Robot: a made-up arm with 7 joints. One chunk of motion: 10 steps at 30 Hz.
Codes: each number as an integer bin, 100 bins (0 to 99) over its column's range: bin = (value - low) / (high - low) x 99, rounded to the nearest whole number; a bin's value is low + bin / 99 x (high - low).
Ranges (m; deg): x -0.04..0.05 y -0.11..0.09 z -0.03..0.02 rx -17..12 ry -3..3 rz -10..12
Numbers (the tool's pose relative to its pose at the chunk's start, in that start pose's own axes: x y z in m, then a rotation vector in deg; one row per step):
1: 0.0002 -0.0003 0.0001 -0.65 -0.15 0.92
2: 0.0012 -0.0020 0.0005 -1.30 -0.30 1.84
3: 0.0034 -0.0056 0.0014 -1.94 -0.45 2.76
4: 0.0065 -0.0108 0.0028 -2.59 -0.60 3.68
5: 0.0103 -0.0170 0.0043 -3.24 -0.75 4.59
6: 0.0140 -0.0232 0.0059 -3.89 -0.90 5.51
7: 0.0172 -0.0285 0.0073 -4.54 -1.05 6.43
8: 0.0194 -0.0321 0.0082 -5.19 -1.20 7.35
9: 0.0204 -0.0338 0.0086 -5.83 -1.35 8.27
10: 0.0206 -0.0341 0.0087 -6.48 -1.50 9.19
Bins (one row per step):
1: 44 54 60 56 47 49
2: 45 53 60 54 45 53
3: 48 52 62 51 42 57
4: 51 49 65 49 40 62
5: 55 46 68 47 37 66
6: 59 43 71 45 35 70
7: 63 40 74 43 32 74
8: 65 39 76 40 30 78
9: 66 38 76 38 27 82
10: 67 38 77 36 25 86

